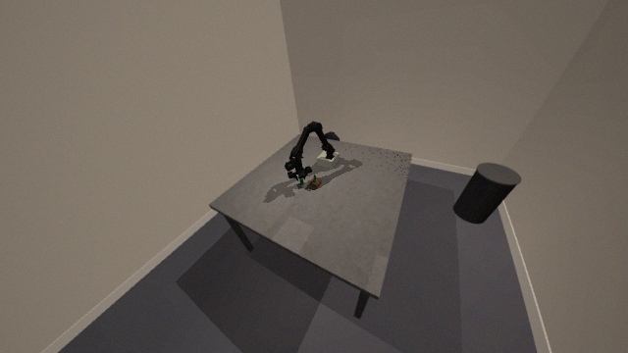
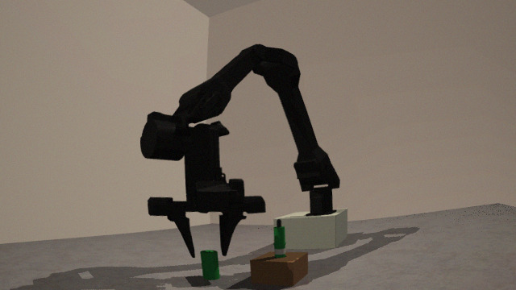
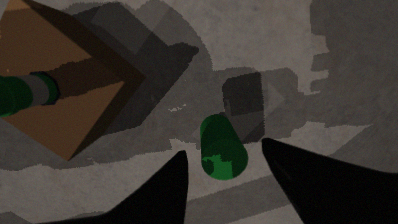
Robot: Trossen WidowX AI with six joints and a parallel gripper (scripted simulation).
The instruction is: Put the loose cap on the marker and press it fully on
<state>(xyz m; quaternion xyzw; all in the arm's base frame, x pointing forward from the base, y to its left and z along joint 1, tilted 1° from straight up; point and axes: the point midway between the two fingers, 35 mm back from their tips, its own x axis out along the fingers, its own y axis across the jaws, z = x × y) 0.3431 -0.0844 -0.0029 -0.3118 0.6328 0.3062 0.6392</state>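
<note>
Right now the green cap is 2 cm below my gripper tip. Also, from my gripper tip: brown holder block (11 cm to the left, 4 cm behind, 2 cm below).
</note>
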